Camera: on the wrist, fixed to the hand. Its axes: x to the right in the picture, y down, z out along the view.
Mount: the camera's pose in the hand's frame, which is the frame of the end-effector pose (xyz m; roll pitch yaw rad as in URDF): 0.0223 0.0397 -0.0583 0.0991 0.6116 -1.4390
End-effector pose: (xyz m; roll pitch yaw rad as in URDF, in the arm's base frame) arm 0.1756 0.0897 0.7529 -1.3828 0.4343 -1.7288
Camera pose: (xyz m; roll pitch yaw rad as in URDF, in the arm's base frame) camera 0.1265 0.0983 0.6983 -0.6167 -0.6196 -2.8029
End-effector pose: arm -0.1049 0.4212 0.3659 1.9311 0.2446 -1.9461
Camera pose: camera -0.0802 0.3732 0.4165 -2.8954 0.6023 -0.3383
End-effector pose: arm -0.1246 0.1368 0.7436 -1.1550 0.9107 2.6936
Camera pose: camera -0.0781 0.1559 0.6893 -0.9767 -0.2301 1.6257
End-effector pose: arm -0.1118 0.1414 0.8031 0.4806 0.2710 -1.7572
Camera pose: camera -0.0530 0.1175 0.7650 -0.3531 1.0777 2.6702
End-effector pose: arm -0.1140 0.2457 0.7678 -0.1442 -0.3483 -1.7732
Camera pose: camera -0.0923 0.1978 0.7158 0.4543 0.3982 -3.0634
